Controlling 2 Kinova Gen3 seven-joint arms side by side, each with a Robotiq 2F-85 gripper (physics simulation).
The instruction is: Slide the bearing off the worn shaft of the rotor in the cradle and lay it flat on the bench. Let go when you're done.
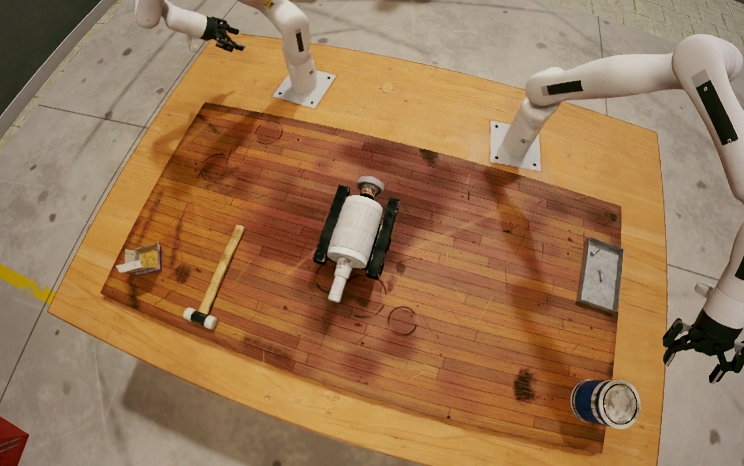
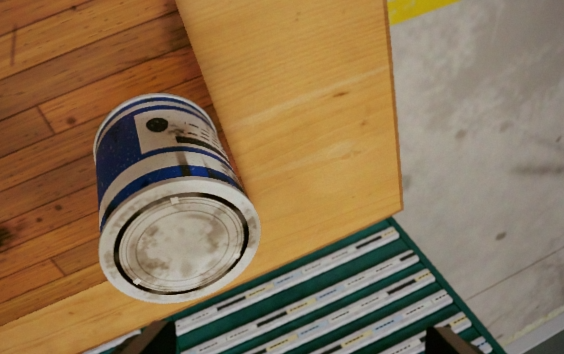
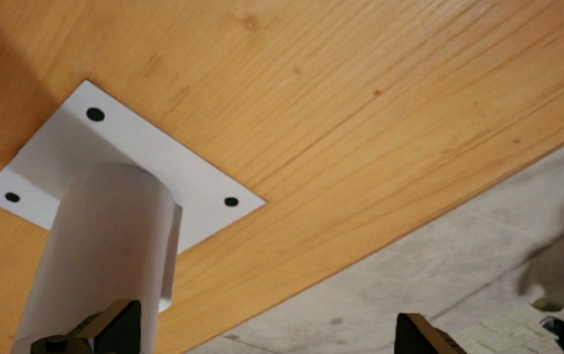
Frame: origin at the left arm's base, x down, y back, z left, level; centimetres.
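Seen in the pictures: left gripper, between the fingertips: [image 1: 688, 372] [image 2: 300, 353]; right gripper, between the fingertips: [image 1: 241, 40] [image 3: 267, 335]; left arm's base, origin of its link: [image 1: 515, 145]; right arm's base, origin of its link: [image 1: 304, 85] [image 3: 120, 198].
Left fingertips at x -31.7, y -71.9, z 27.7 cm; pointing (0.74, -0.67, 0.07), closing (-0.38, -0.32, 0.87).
Observation:
Pixels of each thing's top centre, then the offset from my left fingertips to it. "*": a spot on its surface instead. Level surfaces: height alone.
- rotor, centre of its top: [image 1: 352, 229] dy +24.3, dx +11.9, dz -73.8 cm
- bearing, centre of its top: [image 1: 370, 179] dy +39.0, dx +13.4, dz -72.3 cm
- white stepped shaft, a spot on its surface: [image 1: 339, 279] * dy +12.8, dx +15.6, dz -75.0 cm
- mallet, centre of its top: [image 1: 216, 271] dy +11.0, dx +25.4, dz -110.5 cm
- bench, height of its surface: dx +31.7 cm
- grey tray, centre of its top: [image 1: 603, 273] dy +28.5, dx +26.4, dz -1.8 cm
- white can, centre of its top: [image 2: 183, 247] [image 1: 620, 404] dy -7.3, dx +15.4, dz -5.1 cm
The rotor [image 1: 355, 225], a white cylinder, lies in the cradle of two black rails [image 1: 331, 225] [image 1: 382, 238] at mid-bench. A grey disc-like ring, which looks like the bearing [image 1: 370, 180], sits at its upper end around a short, brownish, worn shaft [image 1: 367, 189]. A white stepped shaft [image 1: 339, 279] sticks out of the lower end. My left gripper [image 1: 691, 368] [image 2: 301, 342] is open and empty, beyond the bench's right edge, far from the rotor. My right gripper [image 1: 240, 40] [image 3: 267, 335] is open and empty, at the top left, far from the rotor.
A mallet [image 1: 220, 271] and a small open box [image 1: 148, 257] lie at the left of the bench [image 1: 387, 87]. A grey tray [image 1: 580, 274] with small parts lies at the right. A blue and white can [image 1: 587, 402] [image 2: 120, 165] stands at the lower right corner.

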